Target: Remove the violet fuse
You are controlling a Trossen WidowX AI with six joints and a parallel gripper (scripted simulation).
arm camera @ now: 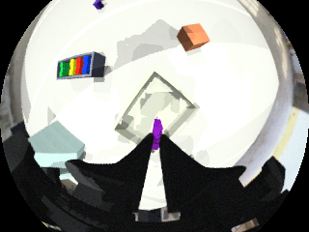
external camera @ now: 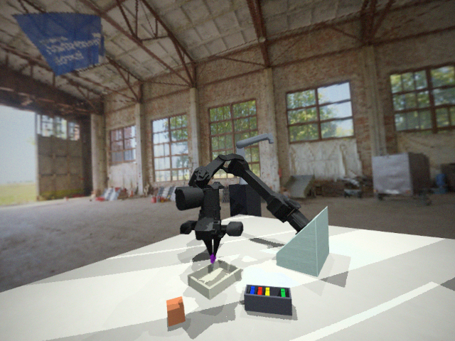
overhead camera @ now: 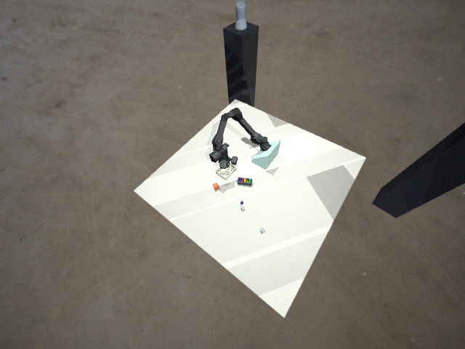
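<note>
Right now the violet fuse is 1 cm below my gripper tip. The rest, counted from my gripper tip: pale tray (8 cm below).
</note>
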